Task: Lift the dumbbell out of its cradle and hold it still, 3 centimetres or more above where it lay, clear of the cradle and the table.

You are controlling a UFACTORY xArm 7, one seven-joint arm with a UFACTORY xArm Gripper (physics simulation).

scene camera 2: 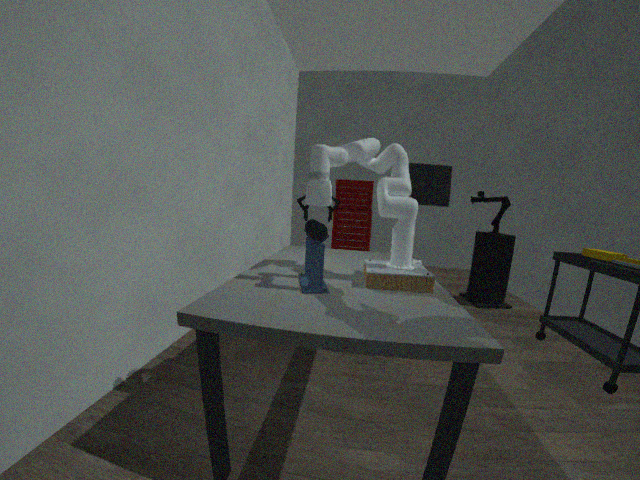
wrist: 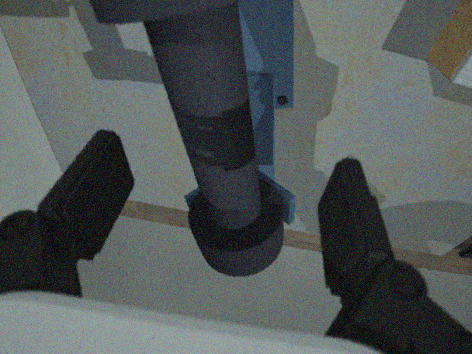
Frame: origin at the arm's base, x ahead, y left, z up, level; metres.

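Seen in the pictures: gripper, fingertip midpoint: (scene camera 2: 317,221) (wrist: 225,169); arm's base, link origin: (scene camera 2: 400,267).
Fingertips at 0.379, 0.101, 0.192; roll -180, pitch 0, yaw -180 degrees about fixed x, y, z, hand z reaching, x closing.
Offsets run from my fingertips to a thing's top centre, as dx, dy, dz. Level surfaces: height alone.
The dark dumbbell @(+0.008, +0.005, +0.002) (scene camera 2: 316,230) (wrist: 215,107) lies on top of the blue cradle @(+0.008, +0.005, -0.040) (scene camera 2: 314,261) (wrist: 265,125); one round end faces scene camera 2. In the wrist view its bar runs from the top centre down to the end disc at the lower middle. My gripper (scene camera 2: 317,219) (wrist: 225,169) is open and points down, with its fingertips just above the dumbbell's height in the scene view. In the wrist view the fingers stand wide apart, one to each side of the dumbbell near its end disc. How far the tips are above the bar is hard to tell.
The cradle stands on the grey table @(dz -0.257) (scene camera 2: 248,315). The arm's base sits on a wood-sided block (scene camera 2: 399,282) to the right of the cradle. A wall rises along the table's left side. A cart (scene camera 2: 584,259) and a dark pedestal (scene camera 2: 491,268) stand off to the right.
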